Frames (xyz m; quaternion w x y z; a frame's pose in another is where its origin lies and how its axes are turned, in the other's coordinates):
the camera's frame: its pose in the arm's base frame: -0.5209 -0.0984 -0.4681 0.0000 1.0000 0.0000 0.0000
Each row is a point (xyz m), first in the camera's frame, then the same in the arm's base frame.
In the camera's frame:
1: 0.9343 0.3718 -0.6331
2: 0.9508 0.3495 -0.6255
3: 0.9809 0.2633 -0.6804
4: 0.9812 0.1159 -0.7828
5: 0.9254 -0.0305 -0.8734
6: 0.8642 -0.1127 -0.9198
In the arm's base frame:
1: 0.4134 -0.4702 0.1650
2: 0.4299 -0.4479 0.1574
3: 0.4600 -0.3617 0.2123
4: 0.4603 -0.2143 0.3147
5: 0.4045 -0.0679 0.4053
6: 0.3433 0.0143 0.4517

